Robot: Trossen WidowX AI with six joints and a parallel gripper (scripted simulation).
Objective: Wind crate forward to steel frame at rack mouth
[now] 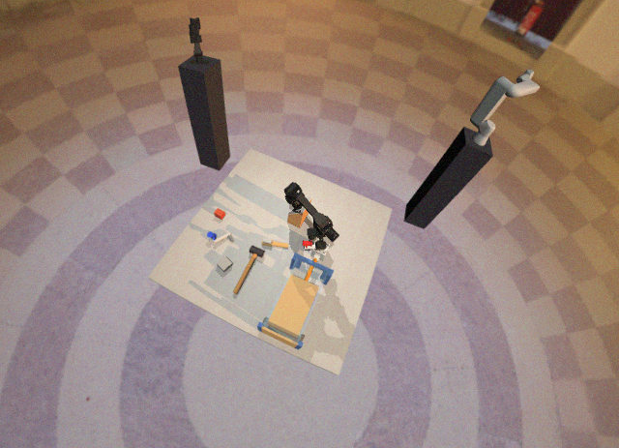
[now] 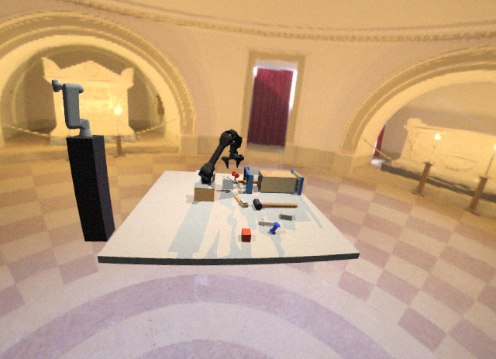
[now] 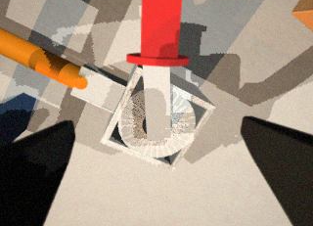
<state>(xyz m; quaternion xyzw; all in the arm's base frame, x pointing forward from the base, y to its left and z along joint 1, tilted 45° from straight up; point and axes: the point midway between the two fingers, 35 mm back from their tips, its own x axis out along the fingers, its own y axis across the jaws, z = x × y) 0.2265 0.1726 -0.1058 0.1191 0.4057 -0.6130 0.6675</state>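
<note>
My gripper tip is 5 cm to the left of the red knob, 5 cm above it and 2 cm short of it. The rest, counted from my gripper tip: winch (16 cm below, 4 cm behind, 3 cm to the left); red-knobbed handle (8 cm below, 2 cm to the right); frame (14 cm ahead, 8 cm below, 3 cm to the left).
</note>
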